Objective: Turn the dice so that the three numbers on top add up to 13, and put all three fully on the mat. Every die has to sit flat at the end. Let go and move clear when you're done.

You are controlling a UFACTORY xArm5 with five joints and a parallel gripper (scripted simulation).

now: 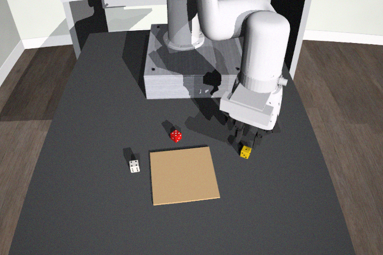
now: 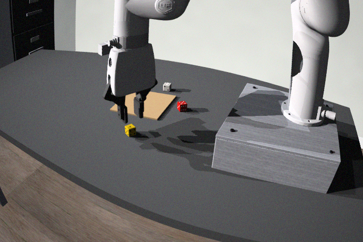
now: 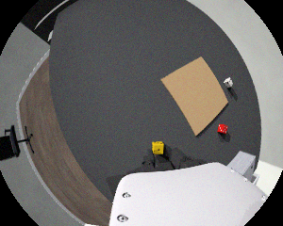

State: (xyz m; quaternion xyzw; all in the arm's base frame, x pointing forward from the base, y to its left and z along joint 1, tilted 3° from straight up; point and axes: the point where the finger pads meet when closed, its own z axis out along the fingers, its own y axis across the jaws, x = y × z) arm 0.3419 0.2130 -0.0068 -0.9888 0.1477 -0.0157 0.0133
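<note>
My gripper is now 50 mm above the yellow die. Round my hand: red die: 170 mm to the right, 50 mm below, 20 mm behind; tan mat: 130 mm to the right, 80 mm ahead, 60 mm below; white die: 240 mm to the right, 90 mm ahead, 50 mm below.
</note>
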